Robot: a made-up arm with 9 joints. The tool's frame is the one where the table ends. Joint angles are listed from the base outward.
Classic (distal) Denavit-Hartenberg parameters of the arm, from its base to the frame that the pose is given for. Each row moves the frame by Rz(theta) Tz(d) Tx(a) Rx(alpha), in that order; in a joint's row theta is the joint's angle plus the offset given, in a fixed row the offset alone. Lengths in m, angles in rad.
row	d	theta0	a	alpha
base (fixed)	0.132	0	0	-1.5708
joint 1	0.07	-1.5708	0.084	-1.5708
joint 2	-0.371	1.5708	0.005	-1.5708
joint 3	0.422	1.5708	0.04	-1.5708
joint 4	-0.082	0	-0.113	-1.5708
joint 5	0	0.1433	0.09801	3.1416
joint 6	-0.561	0.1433	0.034	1.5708
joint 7	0	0.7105	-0.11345	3.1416
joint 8	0.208	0.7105	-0.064	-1.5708
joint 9	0	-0.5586	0.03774	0
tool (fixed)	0.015	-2.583	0	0
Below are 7 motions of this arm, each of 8 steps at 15 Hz.
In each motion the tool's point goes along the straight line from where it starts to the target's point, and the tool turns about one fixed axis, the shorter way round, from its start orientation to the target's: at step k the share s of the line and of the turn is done. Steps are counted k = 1, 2, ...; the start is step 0. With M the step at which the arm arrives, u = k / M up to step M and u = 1 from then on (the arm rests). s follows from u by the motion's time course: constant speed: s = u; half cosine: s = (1 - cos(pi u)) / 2; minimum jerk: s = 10 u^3 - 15 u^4 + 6 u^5.
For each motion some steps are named. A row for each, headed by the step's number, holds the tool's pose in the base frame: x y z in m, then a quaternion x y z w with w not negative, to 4 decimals.
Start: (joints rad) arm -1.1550 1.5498 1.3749 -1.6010 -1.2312 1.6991 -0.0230 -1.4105 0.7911
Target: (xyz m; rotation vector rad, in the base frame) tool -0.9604 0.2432 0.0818 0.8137 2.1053 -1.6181
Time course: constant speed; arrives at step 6
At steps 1, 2, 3, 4, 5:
1: -0.9480 0.4232 -0.1694 0.2467 0.5963 -0.7448 0.1699
2: -0.9505 0.3872 -0.1191 0.2561 0.6290 -0.7133 0.1729
3: -0.9530 0.3512 -0.0689 0.2650 0.6603 -0.6804 0.1755
4: -0.9554 0.3152 -0.0187 0.2733 0.6902 -0.6459 0.1778
5: -0.9579 0.2792 0.0316 0.2810 0.7187 -0.6101 0.1797

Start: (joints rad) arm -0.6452 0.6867 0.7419 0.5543 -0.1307 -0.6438 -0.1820 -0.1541 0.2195
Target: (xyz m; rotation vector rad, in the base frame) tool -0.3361 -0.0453 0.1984 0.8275 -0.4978 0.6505
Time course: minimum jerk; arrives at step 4
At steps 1, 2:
1: -0.1450 -0.0682 0.1980 0.4452 -0.0898 0.2336 0.8597
2: -0.2295 -0.0581 0.1982 0.4227 -0.1547 0.2672 0.8521

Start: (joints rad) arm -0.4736 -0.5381 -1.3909 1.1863 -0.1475 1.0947 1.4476 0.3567 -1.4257
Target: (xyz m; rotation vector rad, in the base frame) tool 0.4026 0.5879 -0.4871 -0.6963 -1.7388 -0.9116
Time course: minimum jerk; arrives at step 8
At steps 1, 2, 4, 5, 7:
1: 0.0004 0.5068 -0.5286 -0.2985 -0.7246 -0.1900 0.5914
2: 0.0361 0.5140 -0.5250 -0.2981 -0.7255 -0.2072 0.5847
4: 0.1982 0.5467 -0.5082 -0.2952 -0.7265 -0.2839 0.5518
5: 0.2901 0.5652 -0.4987 -0.2926 -0.7248 -0.3265 0.5314
7: 0.3960 0.5866 -0.4878 -0.2888 -0.7208 -0.3748 0.5065

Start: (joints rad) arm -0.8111 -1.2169 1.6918 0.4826 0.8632 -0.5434 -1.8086 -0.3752 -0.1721
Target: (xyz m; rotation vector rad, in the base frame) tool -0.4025 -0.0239 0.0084 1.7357 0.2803 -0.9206
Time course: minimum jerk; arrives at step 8
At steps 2, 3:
2: -0.3929 0.0846 -0.1181 0.0255 0.2050 -0.4563 0.8655
3: -0.3947 0.0638 -0.0938 0.1774 0.1975 -0.4663 0.8439

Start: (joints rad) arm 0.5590 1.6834 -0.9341 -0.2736 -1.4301 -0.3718 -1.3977 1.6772 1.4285
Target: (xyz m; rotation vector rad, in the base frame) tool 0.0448 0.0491 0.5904 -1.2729 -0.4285 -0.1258
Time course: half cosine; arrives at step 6
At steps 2, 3, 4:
2: -0.1712 -0.0180 0.5173 -0.6272 -0.2012 -0.3757 0.6520
3: -0.0992 0.0044 0.5417 -0.6228 -0.2030 -0.2730 0.7046
4: -0.0272 0.0267 0.5660 -0.6101 -0.2020 -0.1667 0.7478

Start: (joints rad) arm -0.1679 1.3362 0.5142 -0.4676 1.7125 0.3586 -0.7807 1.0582 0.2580
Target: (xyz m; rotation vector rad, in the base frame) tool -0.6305 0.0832 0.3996 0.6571 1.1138 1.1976
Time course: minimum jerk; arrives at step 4
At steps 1, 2, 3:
1: -0.6923 0.0786 0.2361 0.0961 0.3737 0.5602 0.7330
2: -0.6650 0.0807 0.3084 0.1822 0.4273 0.5484 0.6953
3: -0.6376 0.0827 0.3807 0.2662 0.4758 0.5301 0.6494

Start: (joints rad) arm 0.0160 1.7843 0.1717 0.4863 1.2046 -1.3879 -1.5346 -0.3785 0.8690
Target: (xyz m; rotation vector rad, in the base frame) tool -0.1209 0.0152 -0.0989 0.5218 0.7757 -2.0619
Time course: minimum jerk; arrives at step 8
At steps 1, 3, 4, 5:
1: -0.3134 0.1230 -0.1040 -0.2108 -0.5048 0.8358 0.0470
3: -0.2627 0.0946 -0.1027 0.2158 0.4647 -0.8549 0.0813
4: -0.2187 0.0700 -0.1015 0.2169 0.4230 -0.8587 0.1915
5: -0.1747 0.0454 -0.1003 0.2150 0.3755 -0.8505 0.2990

